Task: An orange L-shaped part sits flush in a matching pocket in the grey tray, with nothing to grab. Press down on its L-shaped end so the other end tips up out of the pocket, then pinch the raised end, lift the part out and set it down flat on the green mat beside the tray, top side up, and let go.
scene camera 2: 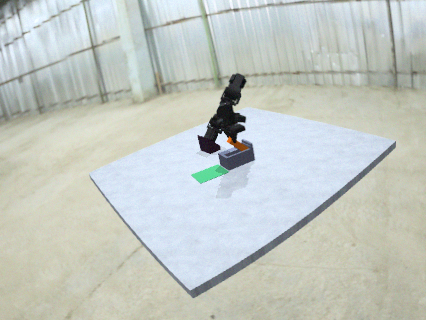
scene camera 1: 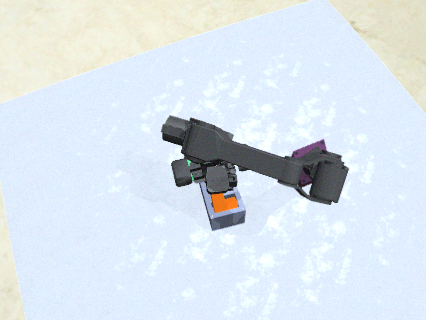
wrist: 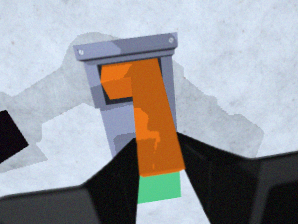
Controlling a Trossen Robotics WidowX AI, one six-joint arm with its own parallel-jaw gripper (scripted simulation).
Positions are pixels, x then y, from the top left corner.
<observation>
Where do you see a green mat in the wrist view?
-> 168, 186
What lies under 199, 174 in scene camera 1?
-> My gripper.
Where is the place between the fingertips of my gripper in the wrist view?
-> At 155, 139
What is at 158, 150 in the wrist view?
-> An orange L-shaped part.
</observation>
